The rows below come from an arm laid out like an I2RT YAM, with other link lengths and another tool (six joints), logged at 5 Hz.
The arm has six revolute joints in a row. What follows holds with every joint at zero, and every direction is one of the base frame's.
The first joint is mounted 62.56 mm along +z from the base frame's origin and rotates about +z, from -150 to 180 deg.
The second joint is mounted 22.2 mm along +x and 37.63 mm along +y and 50.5 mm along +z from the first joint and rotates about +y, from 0 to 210 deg.
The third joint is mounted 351.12 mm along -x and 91.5 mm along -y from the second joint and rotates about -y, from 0 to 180 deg.
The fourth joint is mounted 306.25 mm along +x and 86 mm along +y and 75 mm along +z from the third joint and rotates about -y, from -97 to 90 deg.
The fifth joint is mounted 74.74 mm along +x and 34.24 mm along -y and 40.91 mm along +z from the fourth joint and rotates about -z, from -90 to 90 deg.
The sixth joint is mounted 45.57 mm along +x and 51.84 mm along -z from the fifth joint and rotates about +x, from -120 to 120 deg.
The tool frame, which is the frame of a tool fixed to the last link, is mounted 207 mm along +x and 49 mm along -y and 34 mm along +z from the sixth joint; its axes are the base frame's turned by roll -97.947, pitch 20.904 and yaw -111.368 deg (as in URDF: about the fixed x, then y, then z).
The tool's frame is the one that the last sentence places.
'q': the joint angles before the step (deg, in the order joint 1, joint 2, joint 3, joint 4, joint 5, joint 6). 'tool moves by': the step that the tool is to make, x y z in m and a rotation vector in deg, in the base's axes. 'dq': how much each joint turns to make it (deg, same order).
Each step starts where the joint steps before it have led.
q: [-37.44 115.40 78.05 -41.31 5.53 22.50]
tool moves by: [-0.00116 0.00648 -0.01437 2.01 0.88 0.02]
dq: [0.00 1.58 0.26 -0.62 -1.05 0.17]
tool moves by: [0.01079 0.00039 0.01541 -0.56 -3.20 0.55]
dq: [0.00 -2.19 -0.53 1.23 -1.58 -0.26]
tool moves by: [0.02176 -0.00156 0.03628 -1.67 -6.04 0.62]
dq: [0.17 -3.95 0.09 1.77 -2.37 0.18]
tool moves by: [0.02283 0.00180 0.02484 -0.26 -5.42 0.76]
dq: [0.18 -2.12 0.61 1.75 -3.08 0.52]
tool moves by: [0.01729 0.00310 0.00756 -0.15 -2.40 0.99]
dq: [0.70 -0.09 0.62 1.32 -1.32 0.26]
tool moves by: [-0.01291 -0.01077 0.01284 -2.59 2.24 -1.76]
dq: [0.09 -0.61 1.14 -2.01 3.87 0.27]
